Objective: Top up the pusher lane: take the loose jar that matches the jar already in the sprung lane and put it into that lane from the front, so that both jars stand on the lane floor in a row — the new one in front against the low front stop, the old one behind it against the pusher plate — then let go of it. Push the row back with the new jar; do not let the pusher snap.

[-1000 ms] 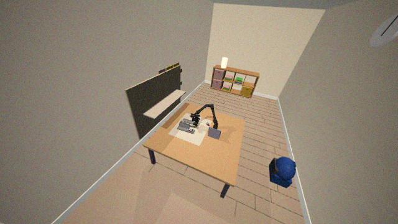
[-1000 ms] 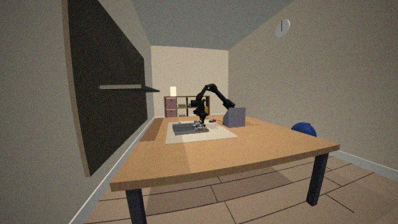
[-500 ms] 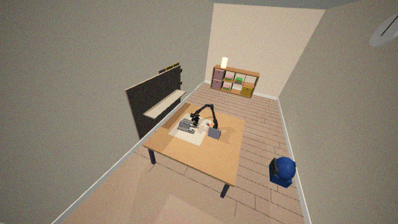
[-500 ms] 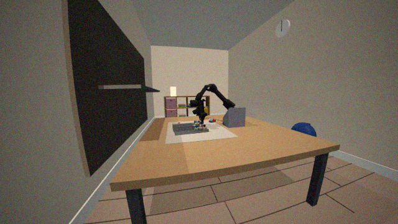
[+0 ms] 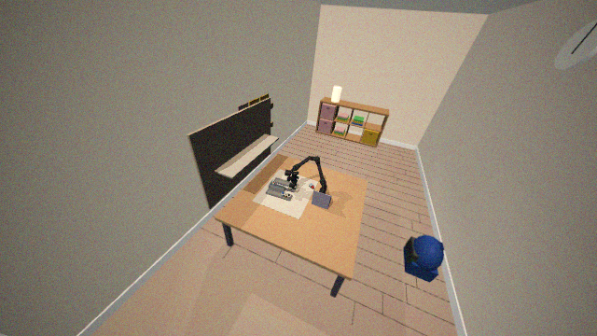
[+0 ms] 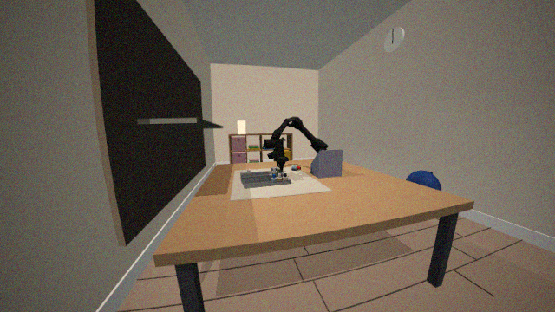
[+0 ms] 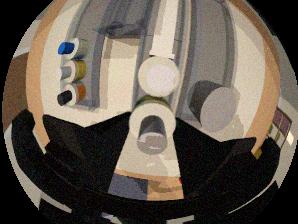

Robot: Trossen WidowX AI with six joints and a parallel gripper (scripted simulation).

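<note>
Now: gripper tip 160 mm short of the grey lane rack, 40 mm above it and 20 mm to the right of it.
</note>
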